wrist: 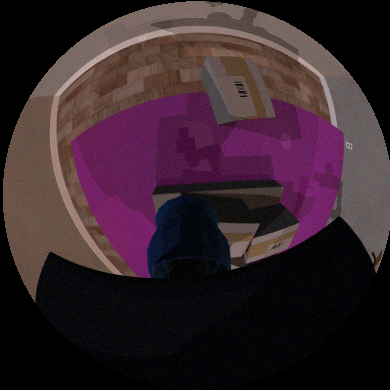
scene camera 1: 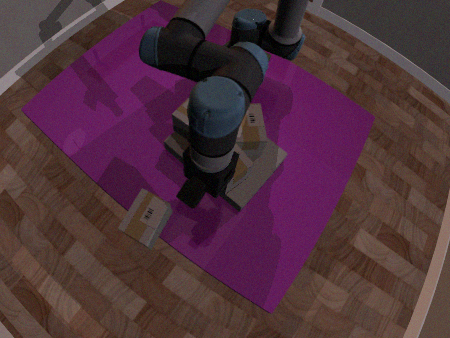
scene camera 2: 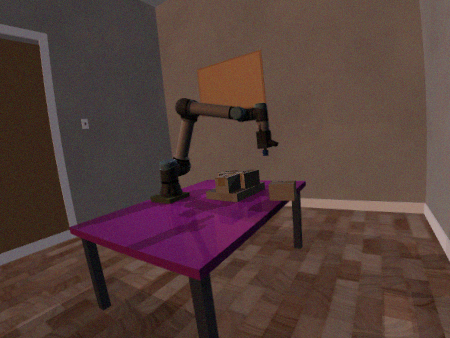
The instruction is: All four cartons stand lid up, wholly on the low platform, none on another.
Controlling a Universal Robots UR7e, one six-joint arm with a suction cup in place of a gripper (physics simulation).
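Frame: origin at the arm's base, x ahead, y left, z up, level; metres.
Seen in the pictures: hand at its tool point: (wrist: pixel 186 224) (scene camera 2: pixel 265 155); arm's base at its link origin: (scene camera 2: pixel 171 194).
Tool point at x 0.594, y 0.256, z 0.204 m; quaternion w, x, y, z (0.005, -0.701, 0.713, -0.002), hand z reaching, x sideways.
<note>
Offsets run from my tool point to a thing's top centre. "spot": to the spot under its first point. Level surfaces: height alone.
Three cartons stand on the low grey platform @[0.196 m back, 0.063 m right, 0.186 m down] (scene camera 1: pixel 261 177) (scene camera 2: pixel 240 194), close together. The back-right carton @[spot: 0.274 m back, 0.027 m right, 0.092 m down] (scene camera 1: pixel 254 120) shows its taped, barcoded top. The back-left carton @[0.188 m back, 0.166 m right, 0.093 m down] (scene camera 1: pixel 181 117) is partly hidden by the arm. The front carton @[0.129 m back, 0.031 m right, 0.093 m down] (scene camera 1: pixel 241 169) is mostly hidden behind the wrist. In the wrist view, taped tops show on one carton (wrist: pixel 240 234) and another (wrist: pixel 276 244). The fourth carton @[0.134 m ahead, 0.115 m right, 0.141 m down] (scene camera 1: pixel 146 217) (scene camera 2: pixel 282 191) (wrist: pixel 239 90) lies off the platform at the table's edge, barcode side up, seemingly reaching past the edge. My suction cup (scene camera 2: pixel 265 152) (wrist: pixel 186 212) is off, holds nothing and hangs well above the platform.
The purple table @[0.234 m down] (scene camera 1: pixel 320 145) (scene camera 2: pixel 150 235) (wrist: pixel 120 160) carries the platform and the arm's base (scene camera 2: pixel 170 197). The arm stretches over the back cartons in scene camera 1. The wooden floor (scene camera 1: pixel 360 225) shows beyond the table's edge. Walls stand farther off.
</note>
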